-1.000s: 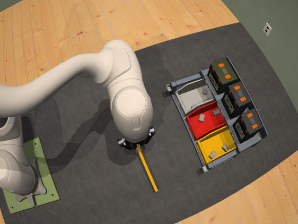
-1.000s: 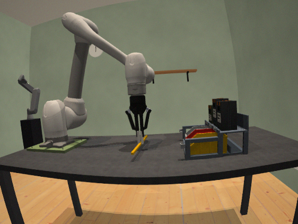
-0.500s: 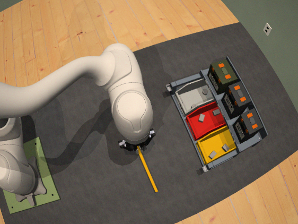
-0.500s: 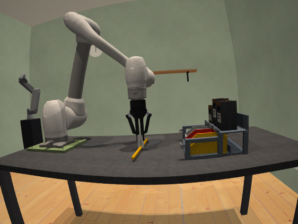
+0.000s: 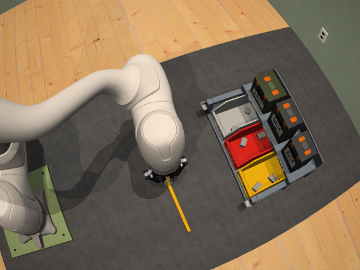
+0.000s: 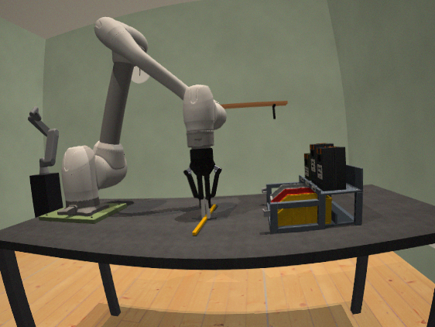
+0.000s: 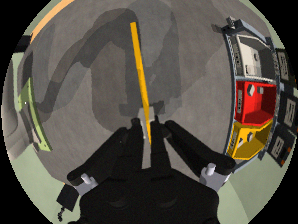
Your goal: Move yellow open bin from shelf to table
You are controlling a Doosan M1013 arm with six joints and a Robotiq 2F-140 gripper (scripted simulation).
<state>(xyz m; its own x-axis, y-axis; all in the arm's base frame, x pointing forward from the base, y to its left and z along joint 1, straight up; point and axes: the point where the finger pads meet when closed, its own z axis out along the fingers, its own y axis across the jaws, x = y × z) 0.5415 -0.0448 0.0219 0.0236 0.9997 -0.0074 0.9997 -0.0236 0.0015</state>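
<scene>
Right now the yellow bar is 3 cm below my hand. The rest, counted from my hand: yellow open bin 30 cm ahead, 12 cm to the right; grey bin 31 cm ahead, 10 cm to the left; red bin 31 cm ahead, 1 cm to the right.
</scene>
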